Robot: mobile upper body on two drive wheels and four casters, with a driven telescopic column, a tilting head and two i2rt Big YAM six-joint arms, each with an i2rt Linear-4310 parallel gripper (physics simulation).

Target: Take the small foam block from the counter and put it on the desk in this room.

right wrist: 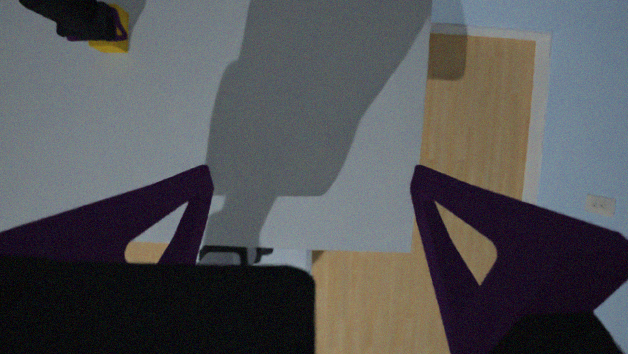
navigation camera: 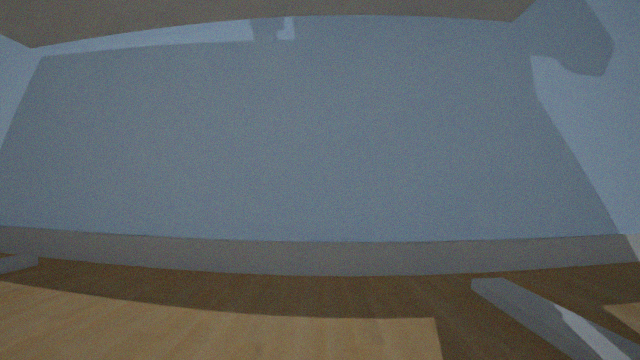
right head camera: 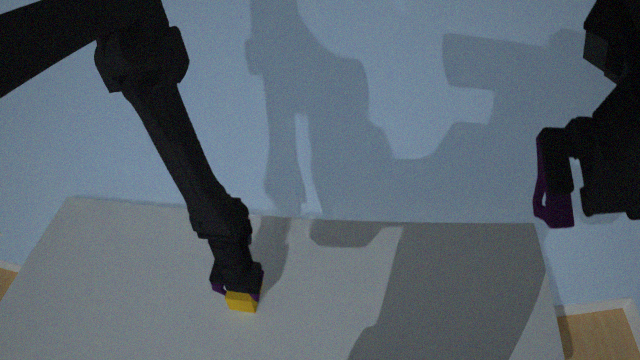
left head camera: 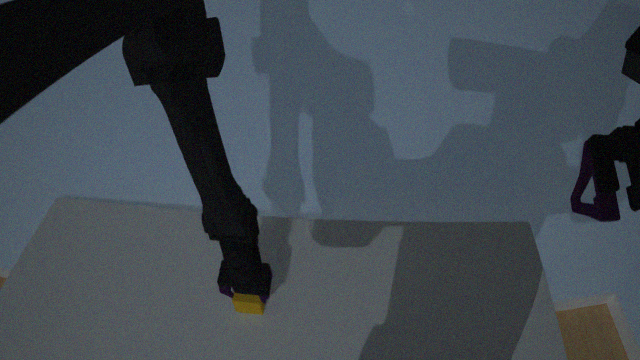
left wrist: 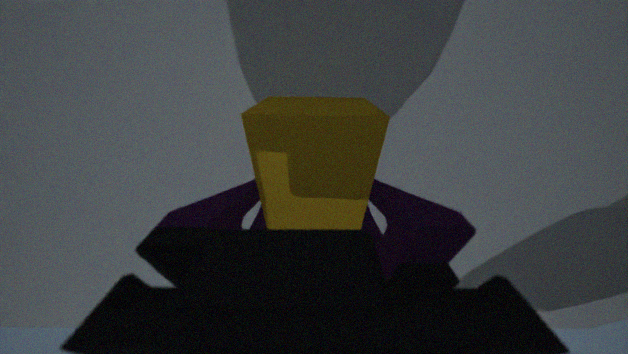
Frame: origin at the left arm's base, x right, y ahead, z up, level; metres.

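Seen in the pictures: left gripper, fingertip midpoint: (right wrist: pixel 113 36) (right head camera: pixel 244 298) (left head camera: pixel 251 300) (left wrist: pixel 314 176); right gripper, fingertip midpoint: (right wrist: pixel 311 176) (right head camera: pixel 577 205) (left head camera: pixel 606 202).
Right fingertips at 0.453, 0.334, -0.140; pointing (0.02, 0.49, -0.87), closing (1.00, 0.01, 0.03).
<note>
A point is followed by its place in that frame, as x, y, z.
The small yellow foam block (left head camera: pixel 248 305) @(0.010, 0.560, -0.653) (right head camera: pixel 241 302) @(0.013, 0.560, -0.649) (left wrist: pixel 315 160) @(0.008, 0.630, -0.644) (right wrist: pixel 112 48) @(0.019, 0.559, -0.658) is between the fingers of my left gripper (left head camera: pixel 245 297) @(0.007, 0.593, -0.681) (right head camera: pixel 237 295) @(0.007, 0.593, -0.681) (left wrist: pixel 314 176) @(0.007, 0.593, -0.681). The gripper is shut on it, pointing down over the grey table top (left head camera: pixel 125 260) @(-0.357, 0.670, -0.690) (right head camera: pixel 125 260) @(-0.363, 0.660, -0.690) (left wrist: pixel 100 100) @(-0.127, 0.650, -0.690) (right wrist: pixel 150 125) @(0.083, 0.391, -0.690), which looks like the desk. The block is low over this top; whether it touches it I cannot tell. My right gripper (right wrist: pixel 311 176) @(0.453, 0.334, -0.140) is open and empty, over the right part of the top in the right wrist view. The counter cannot be made out.
A blue wall (left head camera: pixel 125 150) @(-0.404, 0.934, -0.528) (right head camera: pixel 125 160) @(-0.437, 0.935, -0.561) stands behind the table top. Wooden floor (right wrist: pixel 480 110) @(1.347, 0.536, -1.410) (navigation camera: pixel 300 335) @(0.197, 0.665, -1.410) shows beside and below it. A grey leg or bar (navigation camera: pixel 525 310) lies low at the right of the navigation view. A wall socket (right wrist: pixel 600 205) @(1.630, 0.130, -1.003) shows at the right.
</note>
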